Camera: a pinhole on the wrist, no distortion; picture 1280 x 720 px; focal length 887.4 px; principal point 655.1 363.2 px. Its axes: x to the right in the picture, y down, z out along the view. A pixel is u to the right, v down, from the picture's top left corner.
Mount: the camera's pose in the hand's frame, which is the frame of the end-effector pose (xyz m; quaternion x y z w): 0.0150 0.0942 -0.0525 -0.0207 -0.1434 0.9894 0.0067
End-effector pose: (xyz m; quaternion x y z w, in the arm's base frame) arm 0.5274 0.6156 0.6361 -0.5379 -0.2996 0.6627 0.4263
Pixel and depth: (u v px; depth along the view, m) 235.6 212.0 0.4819
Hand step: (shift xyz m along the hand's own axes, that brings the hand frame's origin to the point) 0.2225 0.0319 0.4414
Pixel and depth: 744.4 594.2 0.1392
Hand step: -0.0052 0.0203 0.0700
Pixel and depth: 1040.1 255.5 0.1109
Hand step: -0.0377 0.0766 0.0557
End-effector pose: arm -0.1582 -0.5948 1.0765 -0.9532 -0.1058 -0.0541 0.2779
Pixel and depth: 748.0 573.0 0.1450
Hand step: -0.0066 0.0205 0.0761
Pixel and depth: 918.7 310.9 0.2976
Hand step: -0.0860 0.0283 0.2341
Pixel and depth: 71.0 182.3 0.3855
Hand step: 0.2525 0.0554 0.3490
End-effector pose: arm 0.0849 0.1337 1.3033 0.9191 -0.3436 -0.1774 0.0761
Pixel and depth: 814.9 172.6 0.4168
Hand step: -0.0772 0.0633 0.3693
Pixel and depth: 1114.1 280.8 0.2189
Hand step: -0.1074 0.0538 0.1586
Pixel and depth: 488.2 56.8 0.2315
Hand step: 0.0492 0.1044 0.1937
